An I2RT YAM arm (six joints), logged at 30 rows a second.
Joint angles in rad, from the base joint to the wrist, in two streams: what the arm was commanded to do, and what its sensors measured. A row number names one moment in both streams.
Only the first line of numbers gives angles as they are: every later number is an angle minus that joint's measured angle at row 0.
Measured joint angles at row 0: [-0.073 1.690 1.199 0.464 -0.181 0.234]
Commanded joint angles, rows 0 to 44: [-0.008 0.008 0.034 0.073 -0.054 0.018]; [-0.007 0.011 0.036 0.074 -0.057 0.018]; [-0.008 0.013 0.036 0.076 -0.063 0.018]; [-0.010 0.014 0.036 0.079 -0.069 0.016]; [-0.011 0.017 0.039 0.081 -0.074 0.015]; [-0.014 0.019 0.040 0.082 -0.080 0.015]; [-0.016 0.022 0.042 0.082 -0.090 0.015]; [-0.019 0.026 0.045 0.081 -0.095 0.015]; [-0.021 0.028 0.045 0.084 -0.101 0.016]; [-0.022 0.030 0.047 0.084 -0.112 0.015]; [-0.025 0.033 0.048 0.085 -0.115 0.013]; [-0.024 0.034 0.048 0.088 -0.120 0.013]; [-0.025 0.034 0.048 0.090 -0.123 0.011]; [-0.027 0.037 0.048 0.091 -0.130 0.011]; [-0.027 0.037 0.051 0.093 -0.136 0.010]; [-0.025 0.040 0.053 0.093 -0.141 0.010]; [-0.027 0.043 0.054 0.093 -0.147 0.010]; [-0.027 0.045 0.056 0.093 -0.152 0.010]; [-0.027 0.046 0.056 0.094 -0.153 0.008]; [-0.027 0.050 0.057 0.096 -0.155 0.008]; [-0.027 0.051 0.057 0.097 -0.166 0.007]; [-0.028 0.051 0.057 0.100 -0.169 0.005]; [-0.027 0.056 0.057 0.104 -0.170 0.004]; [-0.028 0.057 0.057 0.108 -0.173 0.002]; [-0.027 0.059 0.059 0.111 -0.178 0.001]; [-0.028 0.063 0.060 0.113 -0.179 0.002]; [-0.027 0.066 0.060 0.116 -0.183 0.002]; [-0.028 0.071 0.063 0.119 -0.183 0.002]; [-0.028 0.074 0.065 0.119 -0.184 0.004]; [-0.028 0.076 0.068 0.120 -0.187 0.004]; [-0.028 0.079 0.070 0.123 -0.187 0.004]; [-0.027 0.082 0.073 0.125 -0.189 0.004]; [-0.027 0.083 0.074 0.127 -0.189 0.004]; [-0.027 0.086 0.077 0.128 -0.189 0.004]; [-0.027 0.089 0.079 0.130 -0.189 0.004]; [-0.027 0.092 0.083 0.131 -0.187 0.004]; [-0.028 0.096 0.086 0.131 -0.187 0.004]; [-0.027 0.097 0.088 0.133 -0.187 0.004]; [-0.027 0.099 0.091 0.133 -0.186 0.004]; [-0.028 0.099 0.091 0.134 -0.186 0.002]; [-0.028 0.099 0.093 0.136 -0.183 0.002]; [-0.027 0.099 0.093 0.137 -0.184 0.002]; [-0.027 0.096 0.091 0.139 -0.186 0.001]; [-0.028 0.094 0.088 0.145 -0.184 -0.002]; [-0.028 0.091 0.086 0.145 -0.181 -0.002]
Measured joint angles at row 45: [-0.032 0.091 0.047 0.083 -0.163 0.007]
